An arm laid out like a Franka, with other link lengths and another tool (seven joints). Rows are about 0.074 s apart.
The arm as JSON. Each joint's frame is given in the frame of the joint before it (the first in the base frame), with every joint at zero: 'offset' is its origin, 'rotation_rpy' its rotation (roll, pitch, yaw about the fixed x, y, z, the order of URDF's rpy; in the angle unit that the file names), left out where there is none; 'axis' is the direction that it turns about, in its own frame. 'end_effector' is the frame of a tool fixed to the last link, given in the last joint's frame.
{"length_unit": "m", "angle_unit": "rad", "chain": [
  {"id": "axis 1", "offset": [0.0, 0.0, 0.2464], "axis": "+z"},
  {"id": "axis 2", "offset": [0.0, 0.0, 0.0], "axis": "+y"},
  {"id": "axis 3", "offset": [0.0, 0.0, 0.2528], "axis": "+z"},
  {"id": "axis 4", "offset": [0.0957, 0.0, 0.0], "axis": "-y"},
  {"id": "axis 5", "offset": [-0.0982, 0.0, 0.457], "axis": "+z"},
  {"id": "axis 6", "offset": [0.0, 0.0, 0.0], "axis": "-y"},
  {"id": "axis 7", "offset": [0.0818, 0.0, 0.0], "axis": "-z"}
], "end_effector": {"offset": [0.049, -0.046, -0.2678], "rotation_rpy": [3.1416, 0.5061, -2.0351]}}
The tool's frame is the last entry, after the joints.
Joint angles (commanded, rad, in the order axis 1, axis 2, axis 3, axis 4, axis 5, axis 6, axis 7), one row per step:
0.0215, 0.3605, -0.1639, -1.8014, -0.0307, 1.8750, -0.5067
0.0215, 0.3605, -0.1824, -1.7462, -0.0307, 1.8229, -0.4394
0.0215, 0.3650, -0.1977, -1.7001, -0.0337, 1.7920, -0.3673
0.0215, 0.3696, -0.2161, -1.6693, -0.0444, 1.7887, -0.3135
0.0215, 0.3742, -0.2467, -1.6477, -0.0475, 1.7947, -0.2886
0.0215, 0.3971, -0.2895, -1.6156, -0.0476, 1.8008, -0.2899
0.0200, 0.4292, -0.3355, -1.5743, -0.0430, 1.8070, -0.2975
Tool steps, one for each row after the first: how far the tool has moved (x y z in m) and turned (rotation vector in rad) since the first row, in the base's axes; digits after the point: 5 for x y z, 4 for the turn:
0.00568, -0.01760, 0.02617, -0.0271, -0.0064, -0.0829
0.01108, -0.03387, 0.04667, -0.0579, -0.0205, -0.1648
0.01693, -0.05330, 0.06186, -0.0917, -0.0456, -0.2272
0.01999, -0.07809, 0.07347, -0.1153, -0.0702, -0.2764
0.02147, -0.10995, 0.07935, -0.1393, -0.0859, -0.3107
0.02295, -0.14404, 0.08490, -0.1641, -0.1019, -0.3426

